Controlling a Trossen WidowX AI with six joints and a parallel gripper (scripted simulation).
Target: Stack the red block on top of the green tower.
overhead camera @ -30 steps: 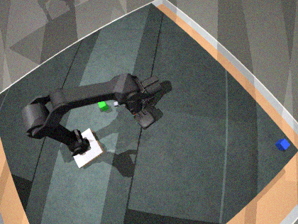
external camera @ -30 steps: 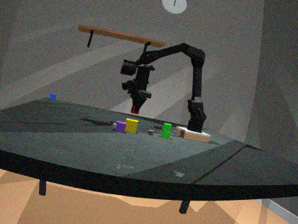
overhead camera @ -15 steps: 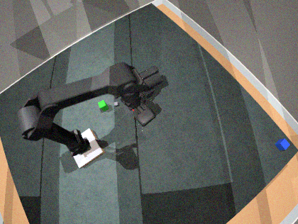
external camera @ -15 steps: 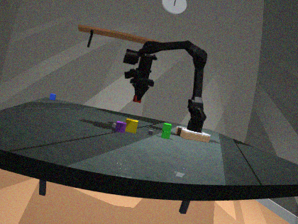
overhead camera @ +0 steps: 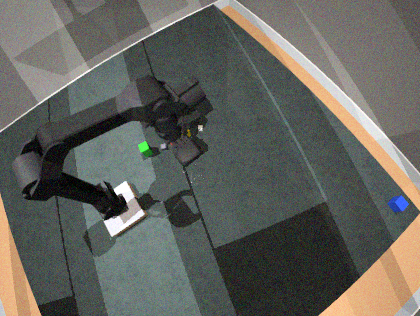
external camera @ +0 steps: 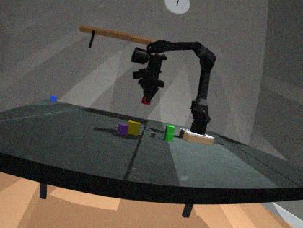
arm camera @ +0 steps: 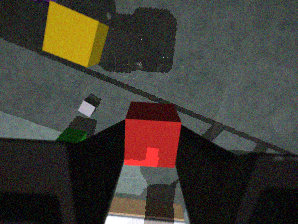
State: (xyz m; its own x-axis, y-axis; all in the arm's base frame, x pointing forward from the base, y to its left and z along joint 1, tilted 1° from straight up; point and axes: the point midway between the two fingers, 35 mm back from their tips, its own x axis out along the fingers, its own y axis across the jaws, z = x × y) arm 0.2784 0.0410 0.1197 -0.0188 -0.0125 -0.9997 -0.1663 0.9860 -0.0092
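The yellow block is 40 mm ahead of my gripper tip, 90 mm to the left of it and 110 mm below it. Also, from my gripper tip: red block 10 mm above; then blue block 550 mm ahead, 530 mm to the right, 110 mm below; then purple block 80 mm ahead, 150 mm to the left, 110 mm below.
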